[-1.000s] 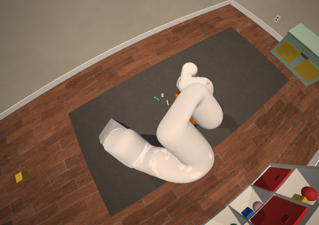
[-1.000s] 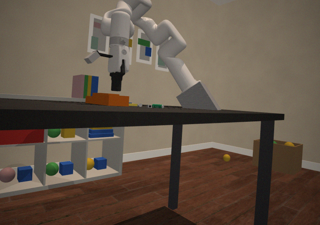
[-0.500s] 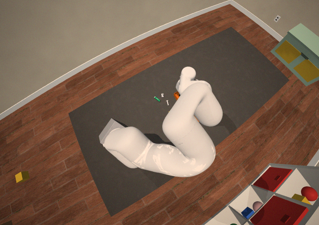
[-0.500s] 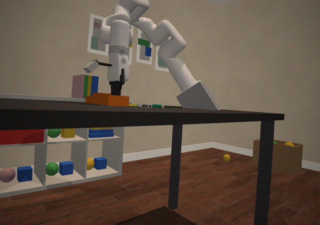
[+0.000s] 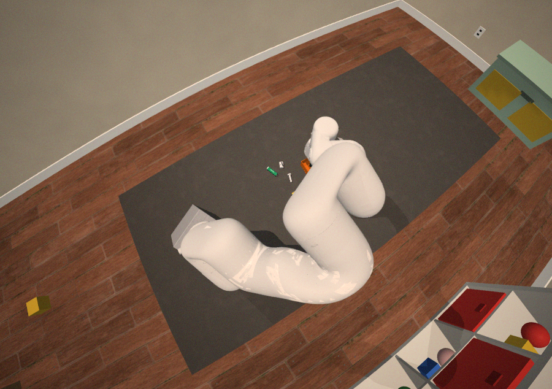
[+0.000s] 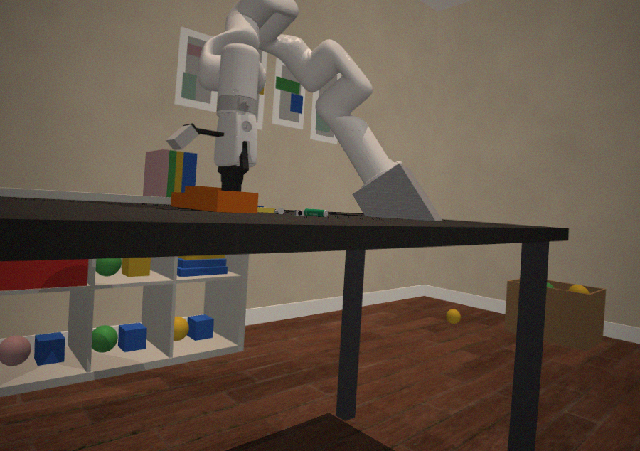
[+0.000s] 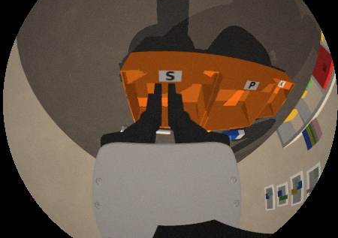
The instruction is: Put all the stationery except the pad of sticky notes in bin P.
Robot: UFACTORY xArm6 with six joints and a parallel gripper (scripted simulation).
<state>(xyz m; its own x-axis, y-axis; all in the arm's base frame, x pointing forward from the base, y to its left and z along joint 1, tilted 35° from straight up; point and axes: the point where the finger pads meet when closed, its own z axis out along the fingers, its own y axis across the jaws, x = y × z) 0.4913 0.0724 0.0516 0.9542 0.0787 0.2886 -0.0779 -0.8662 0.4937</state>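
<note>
The white item is 10 cm behind my hand, 9 cm to the left of it and 3 cm below it. The rest, counted from my hand: silver bolt 10 cm behind, 3 cm below, 2 cm to the left; sticky notes pad 11 cm behind, 6 cm to the right, 3 cm below; orange bin 9 cm to the right, 1 cm below.
</note>
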